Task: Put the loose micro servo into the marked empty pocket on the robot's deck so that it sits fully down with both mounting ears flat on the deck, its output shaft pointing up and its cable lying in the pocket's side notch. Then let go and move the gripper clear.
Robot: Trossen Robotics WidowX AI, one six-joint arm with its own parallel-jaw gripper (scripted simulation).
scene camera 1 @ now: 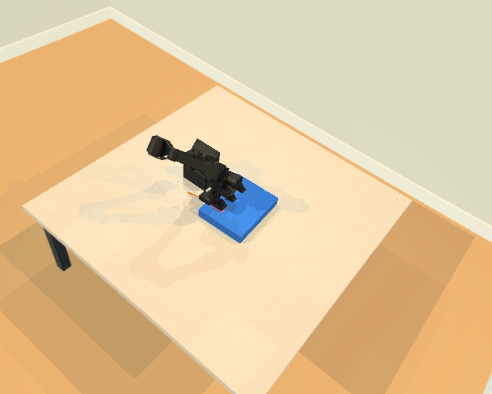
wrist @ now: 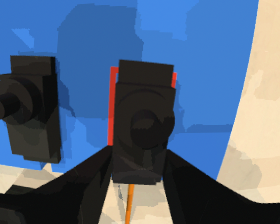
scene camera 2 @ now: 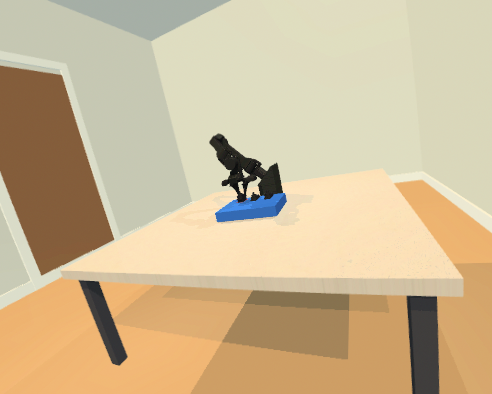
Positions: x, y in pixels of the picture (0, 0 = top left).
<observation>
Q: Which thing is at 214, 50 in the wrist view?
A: A blue deck.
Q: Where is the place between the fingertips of my gripper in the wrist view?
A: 137, 154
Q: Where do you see a blue deck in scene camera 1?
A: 240, 217
</observation>
